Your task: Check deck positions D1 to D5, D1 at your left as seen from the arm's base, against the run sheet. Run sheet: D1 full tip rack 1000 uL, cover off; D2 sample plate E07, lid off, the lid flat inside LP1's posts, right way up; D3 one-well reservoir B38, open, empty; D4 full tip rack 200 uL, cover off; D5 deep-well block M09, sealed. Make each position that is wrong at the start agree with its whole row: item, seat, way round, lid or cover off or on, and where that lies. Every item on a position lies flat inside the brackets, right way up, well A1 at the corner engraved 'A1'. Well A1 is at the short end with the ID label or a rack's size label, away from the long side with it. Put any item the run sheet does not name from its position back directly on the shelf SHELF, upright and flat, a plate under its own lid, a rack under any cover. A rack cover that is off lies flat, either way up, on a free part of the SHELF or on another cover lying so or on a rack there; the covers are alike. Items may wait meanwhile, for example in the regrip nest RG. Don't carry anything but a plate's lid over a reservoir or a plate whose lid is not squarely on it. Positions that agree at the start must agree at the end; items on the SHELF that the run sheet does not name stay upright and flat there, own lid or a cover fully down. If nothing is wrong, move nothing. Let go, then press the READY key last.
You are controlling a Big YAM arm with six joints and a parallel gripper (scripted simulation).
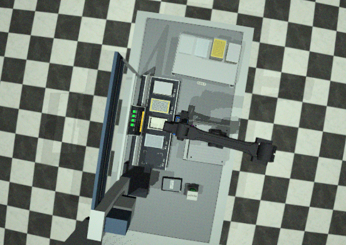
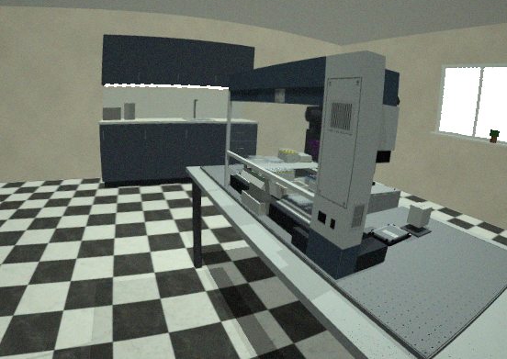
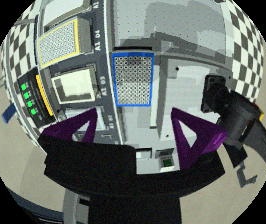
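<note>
Right now the blue-framed tip rack is 14 cm below my hand and 1 cm to the left of it. From my hand the other things lie so: cream reservoir (16 cm ahead, 15 cm below, 1 cm to the right); clear rack cover (15 cm ahead, 13 cm to the right, 10 cm below); yellow-framed tip rack (14 cm to the right, 14 cm ahead, 12 cm below).
</note>
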